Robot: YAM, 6 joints.
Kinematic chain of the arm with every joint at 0, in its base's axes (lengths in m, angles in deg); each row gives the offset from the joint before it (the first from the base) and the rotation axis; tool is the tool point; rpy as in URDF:
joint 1: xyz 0 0 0.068 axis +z
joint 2: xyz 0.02 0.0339 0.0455 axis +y
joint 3: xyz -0.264 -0.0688 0 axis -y
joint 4: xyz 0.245 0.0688 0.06 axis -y
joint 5: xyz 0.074 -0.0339 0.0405 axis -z
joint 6: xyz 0.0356 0 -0.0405 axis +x
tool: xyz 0 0 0 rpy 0 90 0
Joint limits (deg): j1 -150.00..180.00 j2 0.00..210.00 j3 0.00..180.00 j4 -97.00..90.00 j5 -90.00..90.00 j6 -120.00..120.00
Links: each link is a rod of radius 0.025 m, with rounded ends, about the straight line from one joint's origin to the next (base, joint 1, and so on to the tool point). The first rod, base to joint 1, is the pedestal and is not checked.
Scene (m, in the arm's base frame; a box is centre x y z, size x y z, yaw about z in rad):
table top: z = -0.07
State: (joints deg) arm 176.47 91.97 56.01 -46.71 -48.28 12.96
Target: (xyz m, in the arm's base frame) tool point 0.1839 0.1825 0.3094
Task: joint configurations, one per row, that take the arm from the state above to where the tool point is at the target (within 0.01 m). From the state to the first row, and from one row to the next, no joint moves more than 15 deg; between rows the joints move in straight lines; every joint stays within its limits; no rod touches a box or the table.
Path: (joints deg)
1: 162.86 90.20 57.07 -46.80 -46.82 12.96
2: 149.26 88.43 58.14 -46.89 -45.37 12.96
3: 135.65 86.66 59.20 -46.98 -43.91 12.96
4: 122.04 84.89 60.26 -47.07 -42.45 12.96
5: 108.44 83.12 61.33 -47.16 -41.00 12.96
6: 94.83 81.36 62.39 -47.25 -39.54 12.96
7: 81.23 79.59 63.45 -47.34 -38.09 12.96
8: 67.62 77.82 64.52 -47.43 -36.63 12.96
9: 54.01 76.05 65.58 -47.52 -35.17 12.96
10: 40.41 74.28 66.64 -47.61 -33.72 12.96

